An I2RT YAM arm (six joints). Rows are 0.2 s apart.
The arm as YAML. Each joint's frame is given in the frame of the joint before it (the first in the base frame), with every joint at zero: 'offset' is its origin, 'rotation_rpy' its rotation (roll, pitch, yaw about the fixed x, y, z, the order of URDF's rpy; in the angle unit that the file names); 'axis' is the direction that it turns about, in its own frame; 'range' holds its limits. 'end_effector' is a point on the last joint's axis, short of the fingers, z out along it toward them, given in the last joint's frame.
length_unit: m
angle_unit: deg
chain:
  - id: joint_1
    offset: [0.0, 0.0, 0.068]
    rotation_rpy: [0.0, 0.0, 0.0]
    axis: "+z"
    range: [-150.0, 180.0]
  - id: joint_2
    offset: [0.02, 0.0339, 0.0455]
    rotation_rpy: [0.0, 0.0, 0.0]
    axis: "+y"
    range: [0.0, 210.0]
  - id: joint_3
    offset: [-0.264, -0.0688, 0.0]
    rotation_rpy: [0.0, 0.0, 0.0]
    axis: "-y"
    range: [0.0, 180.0]
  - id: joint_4
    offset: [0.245, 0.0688, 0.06]
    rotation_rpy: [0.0, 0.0, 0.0]
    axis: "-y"
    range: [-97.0, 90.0]
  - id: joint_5
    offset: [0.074, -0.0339, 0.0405]
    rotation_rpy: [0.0, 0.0, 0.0]
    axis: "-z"
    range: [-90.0, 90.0]
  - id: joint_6
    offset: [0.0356, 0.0, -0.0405]
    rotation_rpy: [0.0, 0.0, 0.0]
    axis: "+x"
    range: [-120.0, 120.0]
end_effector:
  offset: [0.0, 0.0, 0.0]
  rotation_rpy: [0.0, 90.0, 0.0]
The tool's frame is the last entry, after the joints.
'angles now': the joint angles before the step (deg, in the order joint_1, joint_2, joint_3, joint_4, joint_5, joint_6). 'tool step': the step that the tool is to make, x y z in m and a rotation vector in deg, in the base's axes. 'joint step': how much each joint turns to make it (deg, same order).
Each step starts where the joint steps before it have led.
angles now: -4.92 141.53 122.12 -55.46 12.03 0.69
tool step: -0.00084 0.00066 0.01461 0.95 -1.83 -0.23
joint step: 0.00 -1.58 0.31 -0.25 -1.00 0.53
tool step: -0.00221 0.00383 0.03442 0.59 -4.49 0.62
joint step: 0.34 -3.60 0.82 0.00 -1.00 0.05
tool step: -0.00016 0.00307 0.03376 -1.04 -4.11 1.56
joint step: 0.36 -2.09 3.27 -0.93 0.19 -1.41
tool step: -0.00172 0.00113 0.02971 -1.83 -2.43 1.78
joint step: 0.17 -0.92 4.63 -2.58 0.73 -2.23
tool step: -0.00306 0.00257 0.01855 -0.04 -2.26 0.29
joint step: 0.26 -1.19 1.77 -0.71 -0.11 0.03
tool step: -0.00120 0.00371 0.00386 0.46 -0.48 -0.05
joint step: 0.41 -0.41 0.12 -0.21 -0.18 0.65
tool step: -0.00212 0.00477 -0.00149 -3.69 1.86 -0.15
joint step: 0.80 -0.01 -0.16 -1.28 3.74 -1.12
